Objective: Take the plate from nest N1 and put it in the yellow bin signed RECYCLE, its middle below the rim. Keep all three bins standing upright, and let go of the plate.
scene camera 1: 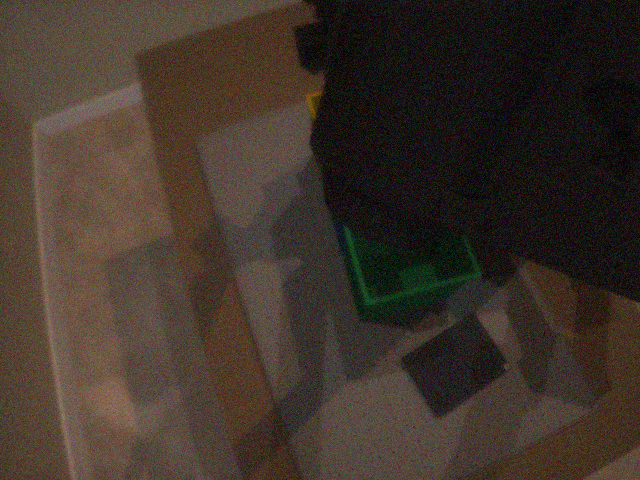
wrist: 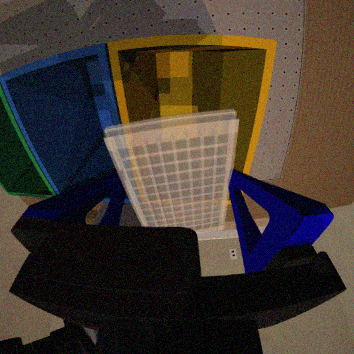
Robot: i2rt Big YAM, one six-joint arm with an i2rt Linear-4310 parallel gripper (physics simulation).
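Where they show: gripper, fingertip midpoint: (wrist: 176, 175); arm's base, origin of the base link: (wrist: 84, 343).
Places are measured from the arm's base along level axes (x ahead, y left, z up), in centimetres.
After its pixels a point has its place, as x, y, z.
Note:
The plate (wrist: 177, 167) @[28.3, -15.4, -12.8], a clear rectangular well plate with a grid, is held tilted between the blue fingers of my gripper (wrist: 176, 175) @[26.9, -15.3, -13.7]. In the wrist view its far end overlaps the near part of the yellow bin's opening and the bin's left rim. The yellow bin (wrist: 260, 100) @[32.0, -22.3, -17.9] (scene camera 1: 312, 98) @[35.8, -22.0, -18.4] looks upright; its sign does not show. In the scene view one corner of its rim shows, and the arm hides the rest of it, the plate and the fingertips. How high the plate is above the rim is hard to tell.
The blue bin (wrist: 50, 115) @[29.4, 2.6, -22.8] stands directly left of the yellow one in the wrist view, with the green bin (scene camera 1: 368, 299) @[35.2, 16.0, -17.9] (wrist: 20, 167) @[20.1, 15.6, -22.9] beyond it; both look upright. A dark square pad (scene camera 1: 454, 366) @[20.7, 28.1, -34.7] lies near the green bin. The black arm (scene camera 1: 465, 129) @[38.7, 22.1, 29.9] covers the scene view's upper right.

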